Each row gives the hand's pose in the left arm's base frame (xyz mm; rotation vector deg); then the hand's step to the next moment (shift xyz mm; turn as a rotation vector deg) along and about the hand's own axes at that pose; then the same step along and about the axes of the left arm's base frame.
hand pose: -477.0 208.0 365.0 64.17 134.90 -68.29
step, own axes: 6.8 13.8 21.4 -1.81 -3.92 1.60
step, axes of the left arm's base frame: 3.7 -8.1 -24.8 -1.86 -3.59 2.19
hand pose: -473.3 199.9 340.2 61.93 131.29 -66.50
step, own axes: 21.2 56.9 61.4 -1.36 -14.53 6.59
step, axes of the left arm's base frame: 28.0 -17.8 -79.7 -10.38 -11.32 4.53
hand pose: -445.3 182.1 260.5 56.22 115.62 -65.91
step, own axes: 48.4 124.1 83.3 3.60 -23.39 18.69
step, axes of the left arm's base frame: 88.8 -16.3 -128.6 -18.68 -23.66 -0.79
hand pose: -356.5 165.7 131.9 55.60 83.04 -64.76
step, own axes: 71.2 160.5 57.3 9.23 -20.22 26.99
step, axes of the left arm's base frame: 155.7 -17.1 -97.9 -14.63 -30.93 -7.22
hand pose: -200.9 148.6 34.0 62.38 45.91 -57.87
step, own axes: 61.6 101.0 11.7 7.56 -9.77 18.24
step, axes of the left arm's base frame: 116.5 -13.1 -19.6 -5.78 -20.71 -4.81
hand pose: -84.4 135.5 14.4 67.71 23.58 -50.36
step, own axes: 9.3 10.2 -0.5 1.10 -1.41 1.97
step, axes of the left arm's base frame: 13.7 -1.9 -0.3 -0.72 -2.38 -0.94
